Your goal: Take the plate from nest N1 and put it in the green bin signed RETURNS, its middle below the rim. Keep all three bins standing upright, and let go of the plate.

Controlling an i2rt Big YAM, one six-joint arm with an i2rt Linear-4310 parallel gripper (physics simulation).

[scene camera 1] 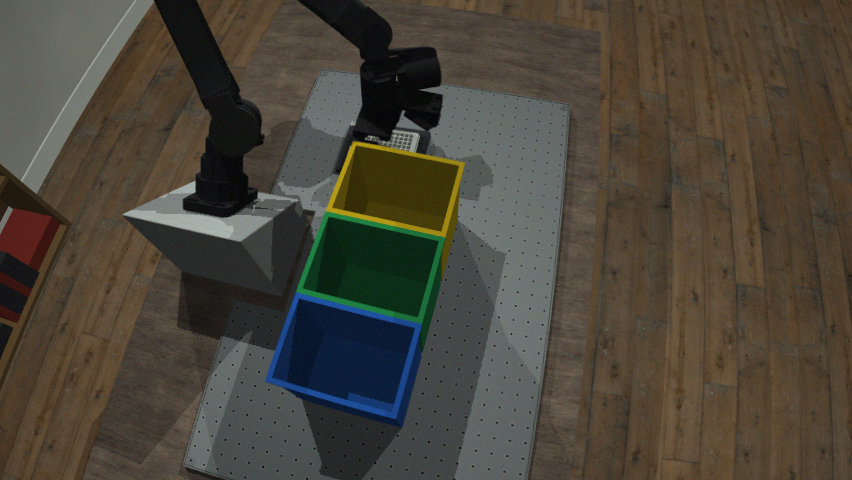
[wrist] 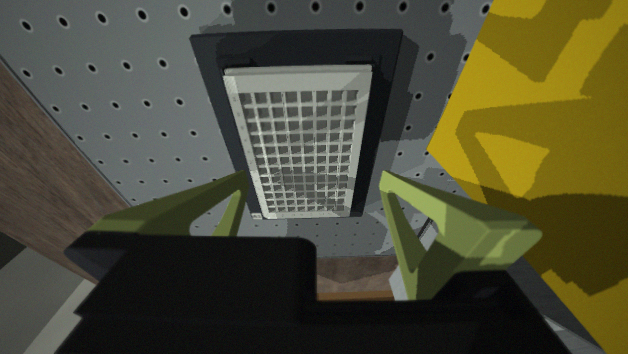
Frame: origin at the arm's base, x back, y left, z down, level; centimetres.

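Seen in the pictures: gripper, fingertip midpoint: [scene camera 1: 380, 145] [wrist: 314, 177]; arm's base, link origin: [scene camera 1: 221, 202].
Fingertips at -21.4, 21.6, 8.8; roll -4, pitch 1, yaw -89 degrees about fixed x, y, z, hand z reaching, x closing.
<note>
Pixels of each thing's middle, then the offset from my fingertips to it, as dx, dy, dz. Level surfaces: height alone.
- pale gridded plate, body centre: [wrist: 303, 160] [scene camera 1: 382, 147] -0.1, +0.8, +2.0
- dark nest, body centre: [wrist: 303, 152] [scene camera 1: 383, 151] -0.1, +0.8, +3.2
- green bin, body centre: [scene camera 1: 377, 287] -7.3, -29.5, -5.1
- yellow bin, body centre: [scene camera 1: 400, 214] -8.0, -16.5, -5.1
- blue bin, body centre: [scene camera 1: 353, 367] -6.6, -42.5, -5.1
- perforated board, surface height: dz +3.9
The pale gridded plate [scene camera 1: 404, 140] [wrist: 300, 80] lies in a dark nest [wrist: 300, 47] on the grey board; the nest's small tag is not readable. My gripper [wrist: 314, 177] is open and empty. In the wrist view its green fingertips show on either side of the plate's lower part; their exact height above it is unclear. In the scene view the dark gripper body covers part of the plate, and the fingertips are hidden. The green bin [scene camera 1: 381, 250] stands upright and empty in the middle of the three bins. Its sign does not show.
The yellow bin [scene camera 1: 399, 184] [wrist: 500, 130] stands upright close beside the nest, between it and the green bin. The blue bin [scene camera 1: 351, 357] stands upright on the green bin's other side. The arm's pale pedestal [scene camera 1: 238, 256] is left of the bins. All bins stand on the perforated board [scene camera 1: 512, 178].
</note>
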